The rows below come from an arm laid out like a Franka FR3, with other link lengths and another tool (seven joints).
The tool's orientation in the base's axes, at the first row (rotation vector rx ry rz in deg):
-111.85, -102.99, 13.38
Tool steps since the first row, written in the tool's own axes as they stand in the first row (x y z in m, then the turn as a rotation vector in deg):
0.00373, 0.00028, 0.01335, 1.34, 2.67, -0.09
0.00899, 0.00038, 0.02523, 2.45, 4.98, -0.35
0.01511, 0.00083, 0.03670, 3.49, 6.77, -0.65
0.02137, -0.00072, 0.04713, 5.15, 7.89, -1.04
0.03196, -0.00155, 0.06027, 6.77, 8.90, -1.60
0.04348, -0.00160, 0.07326, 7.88, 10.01, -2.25
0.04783, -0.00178, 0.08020, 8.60, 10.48, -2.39
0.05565, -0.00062, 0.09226, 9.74, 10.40, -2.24
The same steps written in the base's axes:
-0.00504, 0.00663, -0.01108, 2.59, 1.21, -0.87
-0.00942, 0.01443, -0.02051, 4.91, 2.17, -1.47
-0.01319, 0.02296, -0.02958, 6.77, 3.06, -1.81
-0.01829, 0.03145, -0.03681, 8.14, 4.56, -1.66
-0.02337, 0.04474, -0.04592, 9.49, 5.98, -1.32
-0.02757, 0.05889, -0.05507, 10.90, 6.88, -1.04
-0.03018, 0.06469, -0.06023, 11.48, 7.54, -0.99
-0.03336, 0.07499, -0.06980, 11.48, 8.69, -0.87

